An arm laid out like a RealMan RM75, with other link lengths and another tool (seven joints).
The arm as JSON. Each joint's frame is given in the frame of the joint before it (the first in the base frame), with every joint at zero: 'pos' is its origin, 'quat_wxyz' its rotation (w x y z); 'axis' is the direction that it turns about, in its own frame. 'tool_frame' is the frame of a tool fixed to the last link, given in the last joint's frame.
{
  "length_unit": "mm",
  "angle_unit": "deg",
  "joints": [
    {
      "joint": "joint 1",
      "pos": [
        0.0,
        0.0,
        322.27
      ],
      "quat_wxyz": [
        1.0,
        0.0,
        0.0,
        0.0
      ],
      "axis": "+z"
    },
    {
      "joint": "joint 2",
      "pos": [
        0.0,
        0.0,
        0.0
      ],
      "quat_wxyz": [
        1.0,
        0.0,
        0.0,
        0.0
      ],
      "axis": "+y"
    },
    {
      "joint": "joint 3",
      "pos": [
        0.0,
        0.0,
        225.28
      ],
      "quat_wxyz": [
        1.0,
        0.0,
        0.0,
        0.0
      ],
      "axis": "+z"
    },
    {
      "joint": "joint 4",
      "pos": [
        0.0,
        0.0,
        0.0
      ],
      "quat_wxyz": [
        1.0,
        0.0,
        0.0,
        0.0
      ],
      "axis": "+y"
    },
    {
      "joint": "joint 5",
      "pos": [
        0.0,
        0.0,
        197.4
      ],
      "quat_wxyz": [
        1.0,
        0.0,
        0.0,
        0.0
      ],
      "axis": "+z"
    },
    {
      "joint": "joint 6",
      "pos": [
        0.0,
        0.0,
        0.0
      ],
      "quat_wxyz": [
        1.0,
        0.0,
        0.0,
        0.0
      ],
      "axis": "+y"
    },
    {
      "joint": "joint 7",
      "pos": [
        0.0,
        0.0,
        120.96
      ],
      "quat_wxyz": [
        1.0,
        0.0,
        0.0,
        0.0
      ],
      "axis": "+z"
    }
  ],
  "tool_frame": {
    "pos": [
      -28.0,
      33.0,
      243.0
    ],
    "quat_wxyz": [
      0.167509,
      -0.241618,
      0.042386,
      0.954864
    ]
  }
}
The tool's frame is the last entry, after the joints.
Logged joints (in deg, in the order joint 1, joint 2, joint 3, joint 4, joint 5, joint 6, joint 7), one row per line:
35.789 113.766 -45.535 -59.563 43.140 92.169 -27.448
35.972 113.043 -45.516 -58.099 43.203 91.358 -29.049
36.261 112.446 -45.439 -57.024 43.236 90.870 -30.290
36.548 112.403 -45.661 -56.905 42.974 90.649 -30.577
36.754 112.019 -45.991 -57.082 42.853 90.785 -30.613
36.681 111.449 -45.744 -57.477 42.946 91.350 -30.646
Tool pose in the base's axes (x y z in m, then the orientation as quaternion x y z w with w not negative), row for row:
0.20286 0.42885 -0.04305 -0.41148 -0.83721 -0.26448 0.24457
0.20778 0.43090 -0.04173 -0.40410 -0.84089 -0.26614 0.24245
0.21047 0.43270 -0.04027 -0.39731 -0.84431 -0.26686 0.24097
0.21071 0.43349 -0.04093 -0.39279 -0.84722 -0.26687 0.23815
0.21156 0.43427 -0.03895 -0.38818 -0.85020 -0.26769 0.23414
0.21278 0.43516 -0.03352 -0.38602 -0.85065 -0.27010 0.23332
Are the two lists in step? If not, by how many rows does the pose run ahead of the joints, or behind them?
They are in step.
